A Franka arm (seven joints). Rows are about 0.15 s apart.
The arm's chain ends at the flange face. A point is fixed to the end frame.
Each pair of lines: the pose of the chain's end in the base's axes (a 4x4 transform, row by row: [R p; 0 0 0 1], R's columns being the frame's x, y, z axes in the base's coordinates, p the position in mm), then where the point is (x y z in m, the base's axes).
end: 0.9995, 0.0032, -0.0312, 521.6; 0.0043, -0.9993, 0.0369, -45.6; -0.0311, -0.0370, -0.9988, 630.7; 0, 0, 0, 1
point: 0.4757 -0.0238 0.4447
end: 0.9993, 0.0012, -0.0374, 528.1; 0.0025, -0.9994, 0.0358, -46.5; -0.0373, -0.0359, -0.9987, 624.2; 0, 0, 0, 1
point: 0.4811 -0.0249 0.4385
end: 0.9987, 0.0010, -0.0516, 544.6; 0.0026, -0.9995, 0.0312, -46.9; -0.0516, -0.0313, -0.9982, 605.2; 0, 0, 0, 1
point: 0.4949 -0.0261 0.4201
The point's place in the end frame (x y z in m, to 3 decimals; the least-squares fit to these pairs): -0.040 -0.015 0.188
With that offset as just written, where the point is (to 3 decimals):
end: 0.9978, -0.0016, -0.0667, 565.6; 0.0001, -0.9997, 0.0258, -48.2; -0.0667, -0.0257, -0.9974, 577.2; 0, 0, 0, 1
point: 0.513 -0.028 0.393
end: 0.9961, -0.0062, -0.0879, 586.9; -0.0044, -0.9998, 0.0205, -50.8; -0.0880, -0.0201, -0.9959, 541.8; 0, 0, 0, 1
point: 0.531 -0.032 0.358
